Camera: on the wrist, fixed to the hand. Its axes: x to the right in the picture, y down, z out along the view.
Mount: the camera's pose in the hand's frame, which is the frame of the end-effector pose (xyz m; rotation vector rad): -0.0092 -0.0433 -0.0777 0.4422 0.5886 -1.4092
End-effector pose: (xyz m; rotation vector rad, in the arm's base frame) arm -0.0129 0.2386 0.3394 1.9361 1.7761 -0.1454
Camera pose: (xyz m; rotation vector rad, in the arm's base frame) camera -0.0753 0.2645 0.3980 -0.4248 -2.7372 0.3936
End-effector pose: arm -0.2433 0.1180 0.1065 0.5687 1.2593 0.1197
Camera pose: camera -0.3274 0.1037 0.0795 -0.1170 2.0197 -1.2683
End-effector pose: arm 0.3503 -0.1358 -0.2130 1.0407 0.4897 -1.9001
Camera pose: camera 0.3523 -0.0557 -0.2528 -1.2147 -0.9753 1.9712
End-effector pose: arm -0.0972 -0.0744 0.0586 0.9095 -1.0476 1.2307
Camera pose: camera -0.0447 -0.0087 0.0281 1.1582 0.4202 0.3984
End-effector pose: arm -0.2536 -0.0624 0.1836 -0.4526 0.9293 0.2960
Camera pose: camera -0.2944 -0.1389 0.1617 -0.6855 0.9868 -1.3575
